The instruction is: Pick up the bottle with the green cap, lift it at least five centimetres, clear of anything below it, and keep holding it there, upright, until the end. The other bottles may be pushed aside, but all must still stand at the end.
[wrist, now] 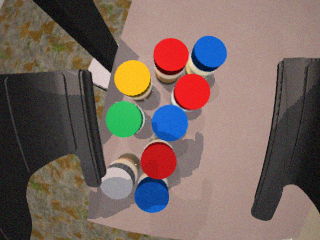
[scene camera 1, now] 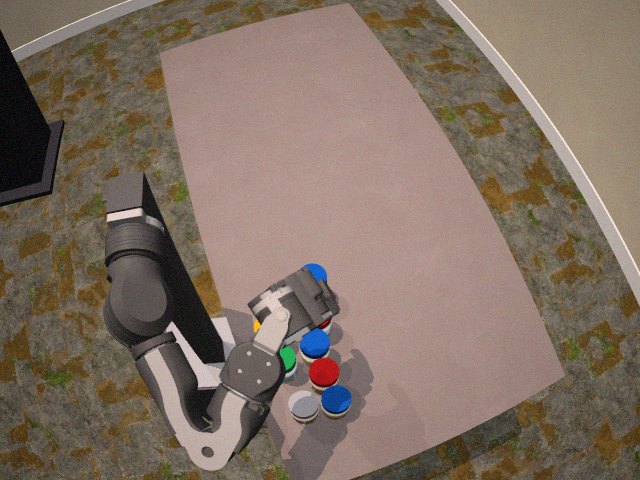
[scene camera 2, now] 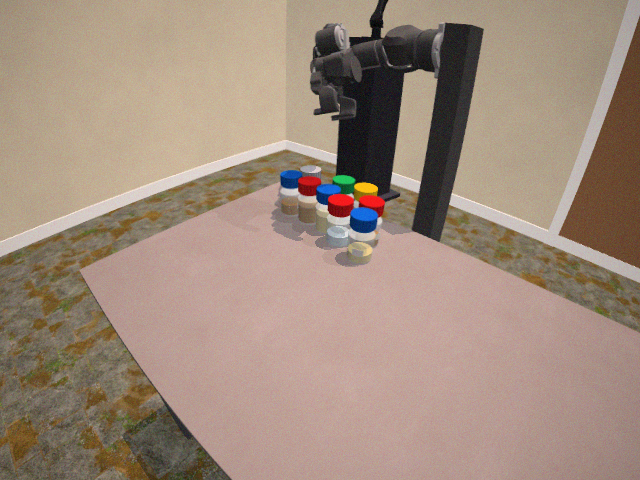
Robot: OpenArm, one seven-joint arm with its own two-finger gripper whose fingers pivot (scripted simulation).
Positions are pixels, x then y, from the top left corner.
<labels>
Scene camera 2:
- my gripper: 335, 116
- red-capped bottle: 340, 206
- blue-capped bottle: 289, 193
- blue-capped bottle: 361, 237
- blue-capped bottle: 323, 191
</labels>
